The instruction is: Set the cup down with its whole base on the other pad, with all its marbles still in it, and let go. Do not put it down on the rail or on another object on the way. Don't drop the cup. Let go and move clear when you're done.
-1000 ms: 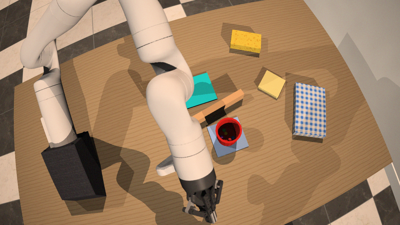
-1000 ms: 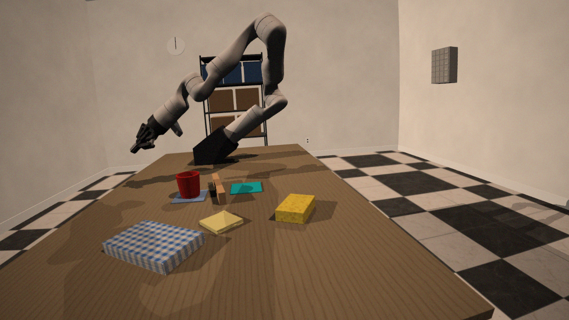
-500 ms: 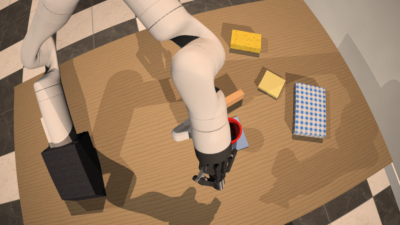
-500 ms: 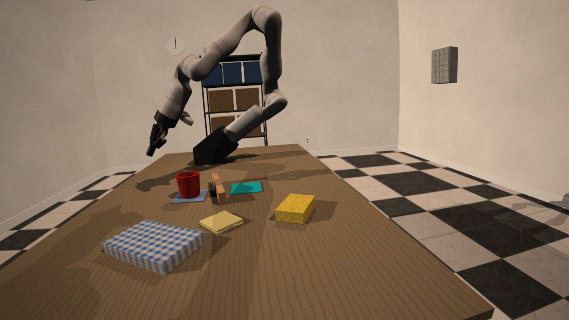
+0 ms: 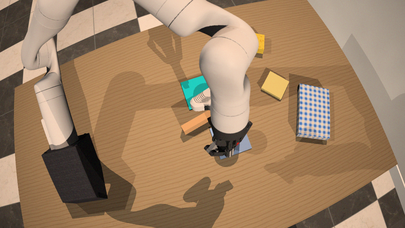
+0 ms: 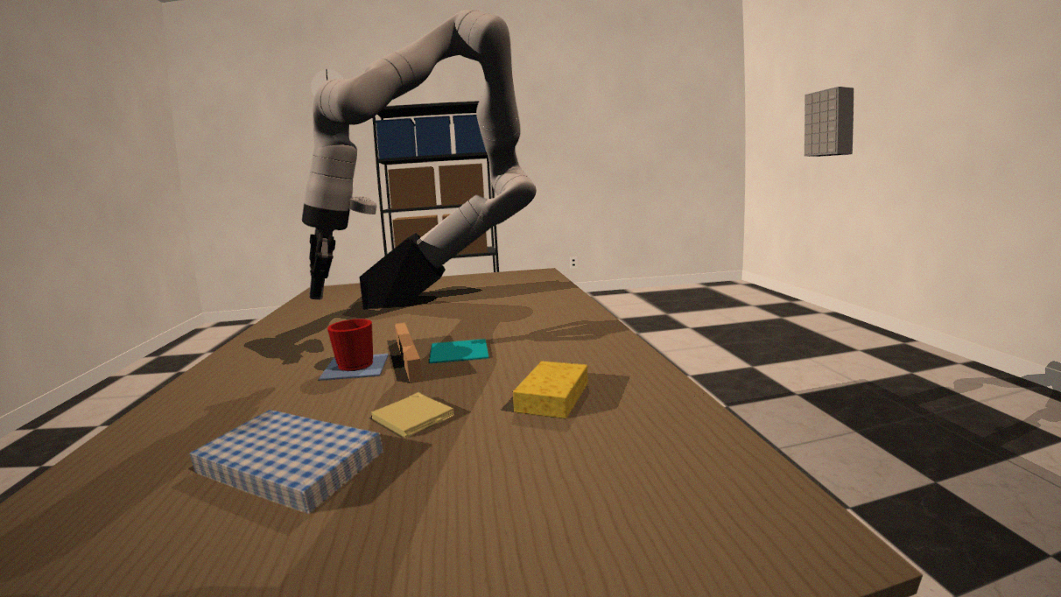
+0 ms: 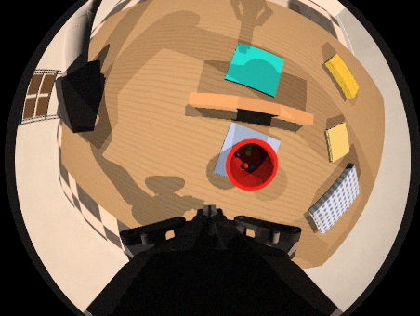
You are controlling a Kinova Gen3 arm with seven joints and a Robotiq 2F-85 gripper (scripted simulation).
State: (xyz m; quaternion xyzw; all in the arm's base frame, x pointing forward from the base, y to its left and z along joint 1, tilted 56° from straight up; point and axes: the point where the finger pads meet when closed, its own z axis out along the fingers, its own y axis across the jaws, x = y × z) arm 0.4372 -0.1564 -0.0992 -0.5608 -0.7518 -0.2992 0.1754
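Now: the red cup 11 cm below my hand, 6 cm to the left of it and 3 cm ahead of it. Round my hand: rail: 14 cm to the left, 13 cm below, 2 cm ahead.
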